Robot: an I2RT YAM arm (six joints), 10 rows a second.
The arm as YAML. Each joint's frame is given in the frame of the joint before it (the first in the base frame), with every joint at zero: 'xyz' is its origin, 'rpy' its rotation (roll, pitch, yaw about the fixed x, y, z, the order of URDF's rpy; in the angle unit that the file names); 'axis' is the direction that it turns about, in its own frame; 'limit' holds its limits. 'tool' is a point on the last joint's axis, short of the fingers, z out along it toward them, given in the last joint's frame.
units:
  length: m
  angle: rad
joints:
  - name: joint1
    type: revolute
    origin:
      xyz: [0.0, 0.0, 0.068]
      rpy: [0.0, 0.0, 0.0]
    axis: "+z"
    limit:
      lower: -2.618
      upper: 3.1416
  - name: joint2
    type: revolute
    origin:
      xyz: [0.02, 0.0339, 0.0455]
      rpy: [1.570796, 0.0, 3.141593]
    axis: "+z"
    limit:
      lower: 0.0
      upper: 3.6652
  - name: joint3
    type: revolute
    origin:
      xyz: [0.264, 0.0, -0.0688]
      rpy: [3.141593, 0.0, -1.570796]
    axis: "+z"
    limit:
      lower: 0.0
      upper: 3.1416
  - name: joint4
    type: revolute
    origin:
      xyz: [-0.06, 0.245, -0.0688]
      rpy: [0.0, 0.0, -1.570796]
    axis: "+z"
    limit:
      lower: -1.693
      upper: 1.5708
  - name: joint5
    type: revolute
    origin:
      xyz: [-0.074, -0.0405, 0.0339]
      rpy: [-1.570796, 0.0, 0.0]
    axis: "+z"
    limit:
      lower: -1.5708
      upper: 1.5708
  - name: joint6
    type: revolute
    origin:
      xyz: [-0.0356, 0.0, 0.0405]
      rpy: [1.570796, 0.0, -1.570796]
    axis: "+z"
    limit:
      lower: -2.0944
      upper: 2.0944
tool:
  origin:
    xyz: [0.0, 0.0, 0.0]
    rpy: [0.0, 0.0, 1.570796]
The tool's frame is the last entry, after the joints.
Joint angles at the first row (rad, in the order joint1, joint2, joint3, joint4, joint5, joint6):
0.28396, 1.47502, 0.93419, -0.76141, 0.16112, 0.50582
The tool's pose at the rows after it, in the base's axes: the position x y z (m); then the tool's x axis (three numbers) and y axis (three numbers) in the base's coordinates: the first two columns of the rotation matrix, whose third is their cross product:
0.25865, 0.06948, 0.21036, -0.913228, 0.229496, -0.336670, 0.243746, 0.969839, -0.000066
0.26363, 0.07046, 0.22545, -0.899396, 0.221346, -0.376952, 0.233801, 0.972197, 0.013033
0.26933, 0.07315, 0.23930, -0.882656, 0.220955, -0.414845, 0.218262, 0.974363, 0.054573
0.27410, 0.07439, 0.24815, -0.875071, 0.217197, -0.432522, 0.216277, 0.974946, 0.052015
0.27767, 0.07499, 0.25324, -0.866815, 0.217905, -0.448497, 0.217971, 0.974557, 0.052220
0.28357, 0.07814, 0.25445, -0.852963, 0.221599, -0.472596, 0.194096, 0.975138, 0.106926
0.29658, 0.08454, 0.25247, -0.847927, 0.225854, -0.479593, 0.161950, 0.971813, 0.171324
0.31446, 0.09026, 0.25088, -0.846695, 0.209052, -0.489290, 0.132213, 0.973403, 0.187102
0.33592, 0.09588, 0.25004, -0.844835, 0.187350, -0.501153, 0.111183, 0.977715, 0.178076
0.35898, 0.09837, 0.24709, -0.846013, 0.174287, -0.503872, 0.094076, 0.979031, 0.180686
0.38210, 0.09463, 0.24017, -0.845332, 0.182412, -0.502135, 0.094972, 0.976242, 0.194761
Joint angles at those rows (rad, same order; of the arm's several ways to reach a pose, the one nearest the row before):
0.28511, 1.46051, 0.97487, -0.78618, 0.17148, 0.50544
0.28425, 1.44999, 1.02028, -0.79583, 0.17786, 0.49171
0.28534, 1.44352, 1.06147, -0.78548, 0.15850, 0.48512
0.28611, 1.45229, 1.10136, -0.79999, 0.16908, 0.48016
0.28565, 1.45844, 1.12398, -0.80053, 0.17767, 0.47865
0.28546, 1.46392, 1.12426, -0.74275, 0.13738, 0.47477
0.28668, 1.50503, 1.14587, -0.68247, 0.07797, 0.47551
0.28553, 1.57060, 1.19857, -0.64990, 0.05526, 0.45531
0.28369, 1.65163, 1.27751, -0.63835, 0.05558, 0.43012
0.27119, 1.73728, 1.36136, -0.63123, 0.03898, 0.40590
0.24400, 1.81993, 1.43323, -0.61549, 0.01352, 0.39116

